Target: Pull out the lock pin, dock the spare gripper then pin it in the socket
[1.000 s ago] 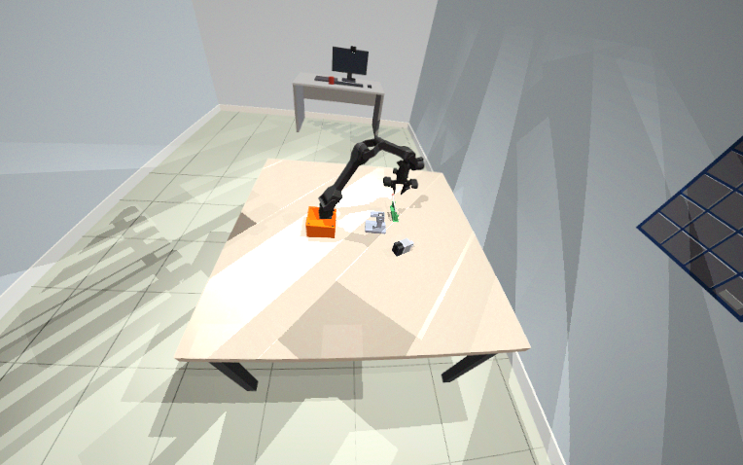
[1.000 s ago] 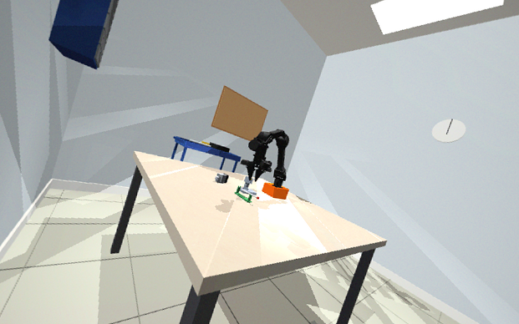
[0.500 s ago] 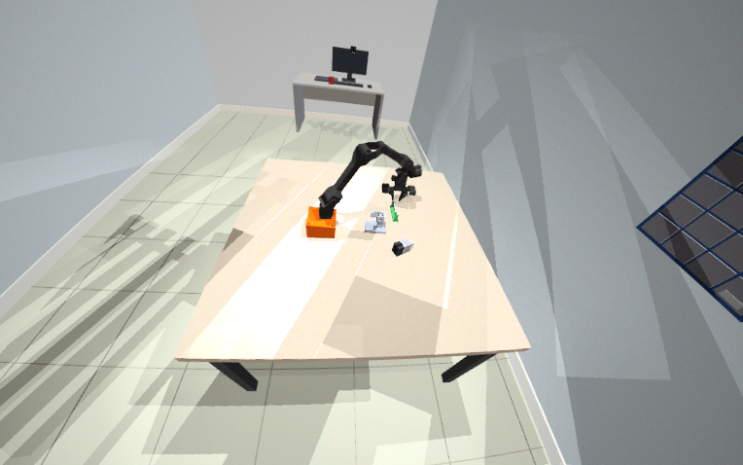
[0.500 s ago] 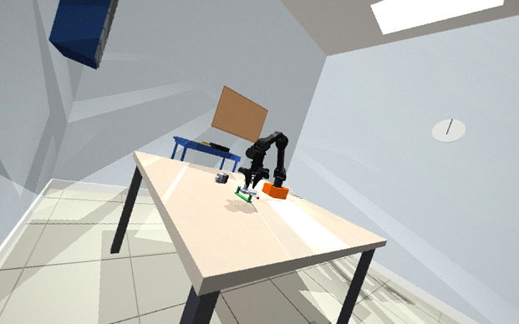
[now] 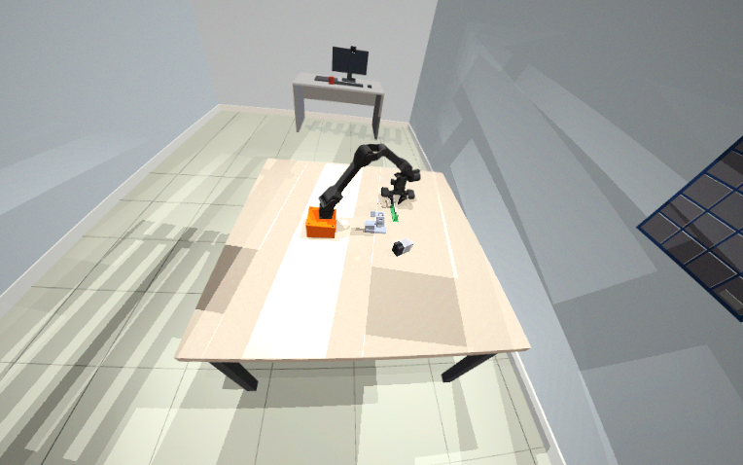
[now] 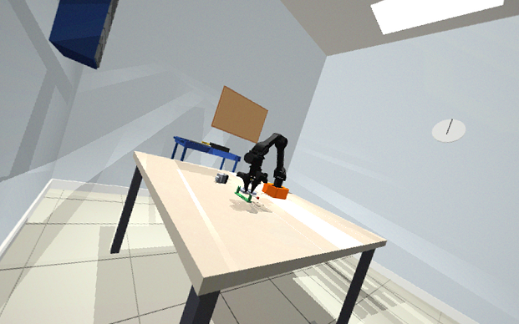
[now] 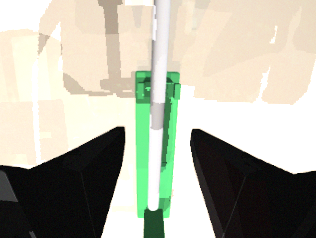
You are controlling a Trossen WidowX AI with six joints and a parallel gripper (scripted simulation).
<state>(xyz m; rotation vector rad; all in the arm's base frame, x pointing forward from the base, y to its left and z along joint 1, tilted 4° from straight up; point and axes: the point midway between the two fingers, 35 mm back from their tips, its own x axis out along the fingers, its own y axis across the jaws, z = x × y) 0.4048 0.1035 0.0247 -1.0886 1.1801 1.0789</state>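
Now: gripper tip 40 mm to the left of the green rest, 20 mm above it and 10 mm past it. Also, from my gripper tip: mount 140 mm to the right, 140 mm behind, 10 mm above; spare gripper 310 mm to the right, 40 mm behind, 20 mm below.
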